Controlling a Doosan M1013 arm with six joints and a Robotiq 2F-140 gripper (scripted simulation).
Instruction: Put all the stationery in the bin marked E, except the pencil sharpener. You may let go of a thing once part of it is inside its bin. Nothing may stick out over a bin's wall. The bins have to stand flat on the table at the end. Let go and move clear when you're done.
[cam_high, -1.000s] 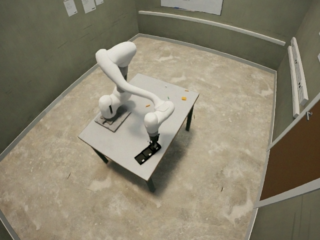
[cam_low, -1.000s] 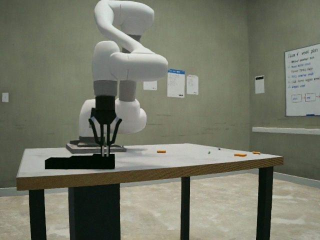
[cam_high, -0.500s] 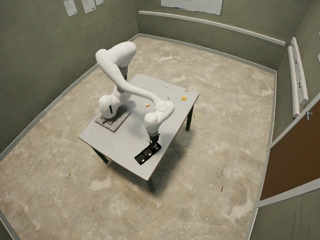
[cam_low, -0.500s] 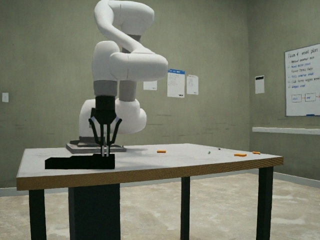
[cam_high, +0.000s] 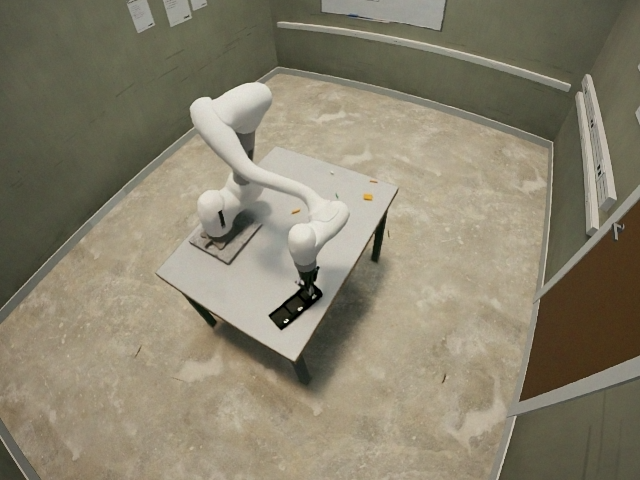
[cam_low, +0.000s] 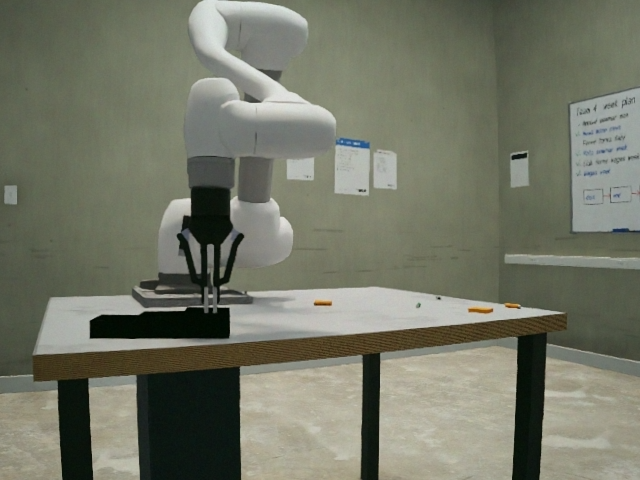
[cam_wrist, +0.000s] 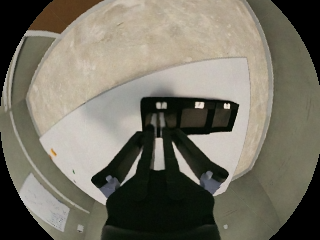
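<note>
My gripper is now 68 cm to the right of the orange object, 8 cm past it and 5 cm above it. The rest, counted from my hand: black bin 9 cm to the right, 3 cm below, 2 cm behind; then green piece 59 cm to the left, 24 cm behind, 5 cm below.
</note>
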